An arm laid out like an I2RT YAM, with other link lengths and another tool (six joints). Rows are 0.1 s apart.
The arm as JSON. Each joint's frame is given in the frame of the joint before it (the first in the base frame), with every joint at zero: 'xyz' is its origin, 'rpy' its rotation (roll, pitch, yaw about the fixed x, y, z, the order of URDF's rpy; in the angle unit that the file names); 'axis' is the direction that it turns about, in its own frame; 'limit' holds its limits. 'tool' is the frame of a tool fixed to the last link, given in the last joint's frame.
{
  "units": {
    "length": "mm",
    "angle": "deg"
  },
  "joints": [
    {
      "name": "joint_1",
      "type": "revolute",
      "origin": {
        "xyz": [
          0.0,
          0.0,
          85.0
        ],
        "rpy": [
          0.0,
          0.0,
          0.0
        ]
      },
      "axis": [
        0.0,
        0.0,
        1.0
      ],
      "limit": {
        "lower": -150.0,
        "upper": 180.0
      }
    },
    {
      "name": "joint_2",
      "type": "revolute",
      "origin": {
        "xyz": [
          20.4,
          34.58,
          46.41
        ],
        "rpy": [
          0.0,
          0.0,
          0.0
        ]
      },
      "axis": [
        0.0,
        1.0,
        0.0
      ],
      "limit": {
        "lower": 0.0,
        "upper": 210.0
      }
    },
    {
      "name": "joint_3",
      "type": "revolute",
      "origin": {
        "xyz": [
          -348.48,
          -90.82,
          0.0
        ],
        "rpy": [
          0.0,
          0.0,
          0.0
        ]
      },
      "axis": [
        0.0,
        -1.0,
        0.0
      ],
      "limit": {
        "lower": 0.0,
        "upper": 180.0
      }
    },
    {
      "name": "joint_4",
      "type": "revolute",
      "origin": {
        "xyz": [
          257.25,
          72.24,
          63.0
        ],
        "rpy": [
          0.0,
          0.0,
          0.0
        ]
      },
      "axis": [
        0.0,
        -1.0,
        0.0
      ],
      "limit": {
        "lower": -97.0,
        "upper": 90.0
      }
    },
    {
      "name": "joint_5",
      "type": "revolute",
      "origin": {
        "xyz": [
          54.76,
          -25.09,
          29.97
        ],
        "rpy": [
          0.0,
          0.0,
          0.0
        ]
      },
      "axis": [
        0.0,
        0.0,
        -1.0
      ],
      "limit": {
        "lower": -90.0,
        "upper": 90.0
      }
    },
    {
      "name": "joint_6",
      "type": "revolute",
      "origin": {
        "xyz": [
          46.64,
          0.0,
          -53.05
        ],
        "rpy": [
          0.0,
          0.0,
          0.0
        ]
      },
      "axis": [
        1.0,
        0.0,
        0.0
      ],
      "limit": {
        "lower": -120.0,
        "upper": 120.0
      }
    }
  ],
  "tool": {
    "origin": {
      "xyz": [
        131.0,
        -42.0,
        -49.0
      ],
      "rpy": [
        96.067,
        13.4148,
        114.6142
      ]
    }
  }
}
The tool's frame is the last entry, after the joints.
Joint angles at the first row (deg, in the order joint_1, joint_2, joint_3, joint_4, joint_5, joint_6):
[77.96 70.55 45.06 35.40 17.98 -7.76]
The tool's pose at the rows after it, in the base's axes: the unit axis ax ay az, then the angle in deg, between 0 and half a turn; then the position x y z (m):
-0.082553 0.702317 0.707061 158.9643 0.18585 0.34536 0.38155
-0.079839 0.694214 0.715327 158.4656 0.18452 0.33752 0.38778
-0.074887 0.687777 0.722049 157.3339 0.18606 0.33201 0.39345
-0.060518 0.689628 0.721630 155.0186 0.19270 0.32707 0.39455
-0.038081 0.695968 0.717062 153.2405 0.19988 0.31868 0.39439
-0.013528 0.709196 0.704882 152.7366 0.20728 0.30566 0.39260
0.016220 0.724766 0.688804 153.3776 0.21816 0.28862 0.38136
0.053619 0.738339 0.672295 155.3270 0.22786 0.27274 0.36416
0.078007 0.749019 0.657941 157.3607 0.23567 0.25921 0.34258
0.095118 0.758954 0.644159 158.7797 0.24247 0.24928 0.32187
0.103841 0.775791 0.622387 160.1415 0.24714 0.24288 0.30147
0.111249 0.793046 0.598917 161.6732 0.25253 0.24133 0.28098
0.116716 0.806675 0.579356 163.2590 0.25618 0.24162 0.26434
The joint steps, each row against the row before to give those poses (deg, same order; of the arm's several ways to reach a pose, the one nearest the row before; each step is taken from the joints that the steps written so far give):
[0.17 -0.86 -0.22 0.28 0.38 0.02]
[0.15 -1.55 -0.57 0.42 0.48 -0.04]
[0.03 -0.72 -0.30 1.02 0.95 -0.46]
[0.00 0.37 -0.13 1.28 2.61 -1.08]
[-0.20 -0.12 0.42 -0.81 2.98 -0.15]
[-1.07 -1.13 1.19 -4.54 1.82 1.27]
[-2.88 -1.38 0.24 -5.37 -0.13 3.00]
[-3.36 -0.91 0.12 -5.74 -0.94 4.59]
[-3.77 -0.67 -1.54 -3.01 -2.79 3.33]
[-3.23 0.03 -1.83 -1.19 -2.60 1.89]
[-2.40 0.76 -1.18 -1.69 -2.31 0.55]
[-1.96 1.94 -0.64 -1.19 -2.08 0.26]
[-1.35 1.92 -0.22 -1.04 -1.72 0.22]

